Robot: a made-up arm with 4 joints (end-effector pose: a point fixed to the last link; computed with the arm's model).
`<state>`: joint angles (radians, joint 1 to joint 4).
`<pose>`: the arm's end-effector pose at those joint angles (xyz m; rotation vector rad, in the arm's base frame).
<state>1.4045 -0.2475 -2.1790 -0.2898</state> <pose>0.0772 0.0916 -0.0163 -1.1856 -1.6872 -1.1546</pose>
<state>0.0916 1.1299 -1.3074 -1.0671</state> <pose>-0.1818 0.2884 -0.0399 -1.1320 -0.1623 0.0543</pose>
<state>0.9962 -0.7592 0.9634 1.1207</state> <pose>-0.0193 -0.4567 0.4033 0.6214 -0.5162 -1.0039</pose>
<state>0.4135 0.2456 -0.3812 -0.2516</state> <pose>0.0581 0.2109 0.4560 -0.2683 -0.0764 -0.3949</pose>
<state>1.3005 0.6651 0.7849 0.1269</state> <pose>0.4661 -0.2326 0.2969 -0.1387 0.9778 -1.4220</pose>
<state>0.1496 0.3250 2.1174 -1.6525</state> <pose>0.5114 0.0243 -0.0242 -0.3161 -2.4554 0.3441</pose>
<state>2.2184 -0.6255 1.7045 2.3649</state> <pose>-0.3204 -0.3287 0.2224 -0.3869 -1.0504 -2.2442</pose>
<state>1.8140 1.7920 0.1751 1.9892</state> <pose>0.3533 -0.2940 -0.2903 -1.5110 0.1673 0.1674</pose>
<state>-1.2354 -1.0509 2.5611 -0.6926</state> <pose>0.0974 0.4158 0.0828 1.3686 -1.7995 -0.9946</pose>
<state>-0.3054 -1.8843 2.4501 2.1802</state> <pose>0.3814 -0.0190 0.1041 1.8393 0.4718 0.4626</pose>
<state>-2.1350 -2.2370 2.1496 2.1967</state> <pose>-0.0301 0.4688 0.0309 1.2184 2.1543 1.0253</pose>
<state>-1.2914 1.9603 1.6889 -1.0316</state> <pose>0.0490 0.5591 -0.2607 -1.0893 0.7720 -1.3517</pose>
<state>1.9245 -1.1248 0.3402 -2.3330</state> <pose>-0.5863 -0.1044 0.3532 1.7747 0.8777 0.3222</pose>
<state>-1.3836 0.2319 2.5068 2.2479</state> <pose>-0.0237 0.3547 -0.0503 -0.3693 0.0555 1.3389</pose>
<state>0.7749 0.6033 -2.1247 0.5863</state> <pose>0.0105 0.0873 -0.1061 -1.0923 -2.2305 0.5091</pose>
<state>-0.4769 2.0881 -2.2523 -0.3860</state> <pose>0.0229 -0.1802 -0.1396 -1.1779 -1.4964 2.1704</pose>
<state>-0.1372 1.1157 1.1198 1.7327</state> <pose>0.3547 0.4088 0.0068 -1.0439 -0.6228 0.4613</pose>
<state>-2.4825 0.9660 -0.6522 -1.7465</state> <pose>-0.2301 -0.4084 0.1497 -1.3808 -0.5535 1.5597</pose>
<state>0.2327 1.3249 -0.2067 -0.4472</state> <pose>0.1500 0.5169 -0.0347 -1.2921 0.3577 -0.3562</pose>
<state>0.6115 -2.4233 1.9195 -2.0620</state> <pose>0.2813 -0.4981 -0.0153 -0.7811 1.2296 2.5072</pose>
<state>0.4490 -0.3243 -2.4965 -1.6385</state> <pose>0.0055 0.1144 -0.0514 0.1086 -0.9086 -0.5568</pose>
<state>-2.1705 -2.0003 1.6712 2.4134</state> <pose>0.0006 0.5549 0.0188 1.3014 1.4533 0.7307</pose>
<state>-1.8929 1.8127 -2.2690 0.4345</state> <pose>0.1215 0.0169 -0.1696 -0.9211 1.1638 -1.3233</pose>
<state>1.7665 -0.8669 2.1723 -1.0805</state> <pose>-0.1091 -0.4959 0.1248 1.8267 1.5806 0.8131</pose>
